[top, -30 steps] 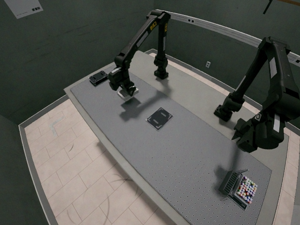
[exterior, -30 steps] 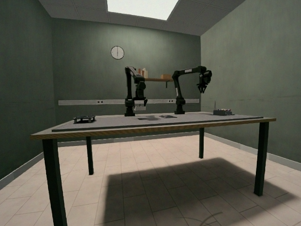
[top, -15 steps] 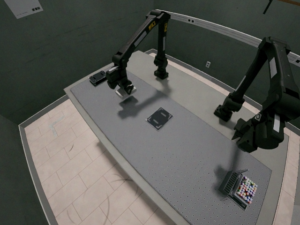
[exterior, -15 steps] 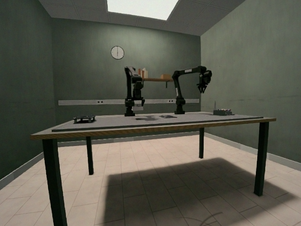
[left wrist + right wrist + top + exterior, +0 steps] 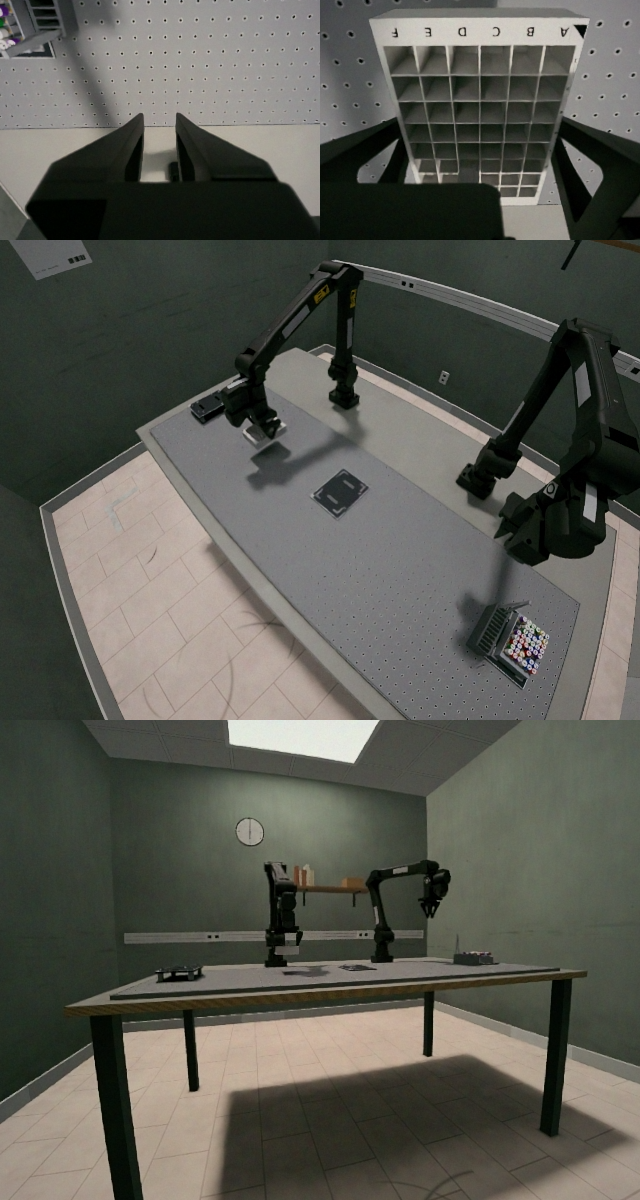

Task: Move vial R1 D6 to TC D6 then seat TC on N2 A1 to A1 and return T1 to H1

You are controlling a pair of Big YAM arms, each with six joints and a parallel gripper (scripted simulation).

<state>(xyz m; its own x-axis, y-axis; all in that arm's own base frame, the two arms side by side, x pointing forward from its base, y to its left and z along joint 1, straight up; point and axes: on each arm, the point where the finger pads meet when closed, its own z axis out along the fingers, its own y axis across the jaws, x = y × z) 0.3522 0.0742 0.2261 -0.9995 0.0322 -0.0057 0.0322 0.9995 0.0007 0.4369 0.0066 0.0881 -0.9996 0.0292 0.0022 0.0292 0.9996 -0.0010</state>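
Right now my right hand is 40 mm short of the black nest, 380 mm to the left of it and 60 mm above it. Also, from my right hand: tube carrier right at my right hand; slotted holder 10 mm behind, 880 mm to the left, 80 mm below.
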